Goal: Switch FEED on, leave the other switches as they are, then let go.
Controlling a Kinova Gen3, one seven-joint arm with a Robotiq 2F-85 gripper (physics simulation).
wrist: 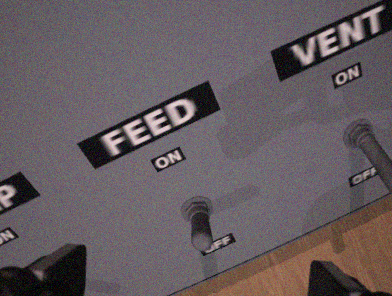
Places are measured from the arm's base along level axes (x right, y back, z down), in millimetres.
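Pixels of known places: gripper, fingertip midpoint: [196,279].
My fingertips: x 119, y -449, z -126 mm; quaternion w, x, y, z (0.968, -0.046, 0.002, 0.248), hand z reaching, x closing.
Ahead of a thing's pixels: the offset from my fingertips to its top centre. "*": to the spot under its first point. Level surfaces: height alone.
The FEED switch {* dx +1, dy +3, dz +72 mm} [201,229] is a short dark lever with a paler rounded tip. It stands below the FEED label {dx -1, dy -62, dz +76 mm} [149,125], between its ON label {* dx -1, dy -39, dz +93 mm} [168,159] and its OFF label {* dx +4, dy +37, dz +135 mm} [223,242]. Its lever juts toward the camera, so its tip overlaps the OFF label in this view. It looks shorter and less tilted to the OFF side than the VENT lever, which fits the ON position, though the angle makes this hard to judge. My gripper [196,279] is wide open and empty, its fingers at the bottom left and bottom right, apart from the lever.
The VENT switch {* dx +117, dy +12, dz +97 mm} [374,150] stands at the right under its VENT label {dx +119, dy -61, dz +76 mm} [337,42], its lever slanting down toward the OFF side. Part of another label ending in P {* dx -91, dy -61, dz +81 mm} [15,192] shows at the left. The grey panel [100,60] ends at a wooden surface {dz +213 mm} [280,275] at the lower right.
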